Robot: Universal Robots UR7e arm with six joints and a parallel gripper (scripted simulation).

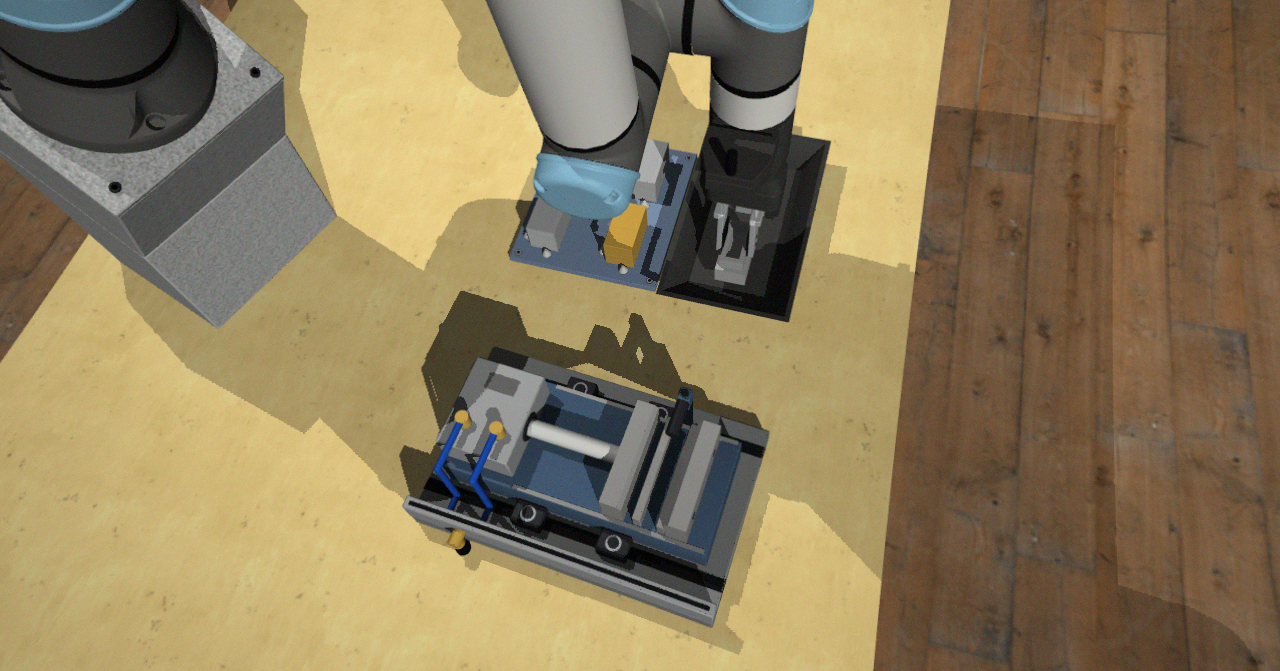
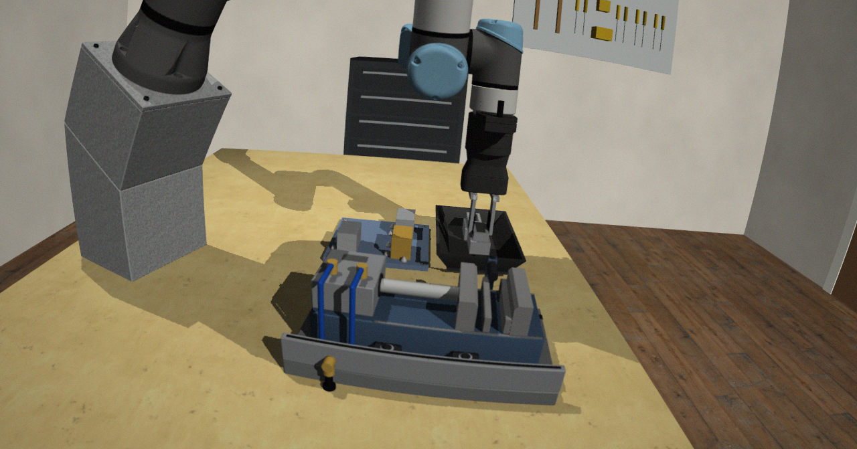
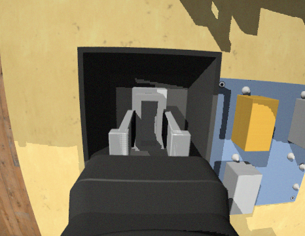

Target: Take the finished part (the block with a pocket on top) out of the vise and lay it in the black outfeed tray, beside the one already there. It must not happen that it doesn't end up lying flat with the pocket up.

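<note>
Now: the yellow block 12 cm behind my hand, 3 cm to the left of it and 5 cm below it. Round my hand: white rod 15 cm behind, 23 cm to the right; blue fixture plate 15 cm behind, 9 cm to the left, 7 cm below; vise 14 cm behind, 23 cm to the right, 4 cm below.
</note>
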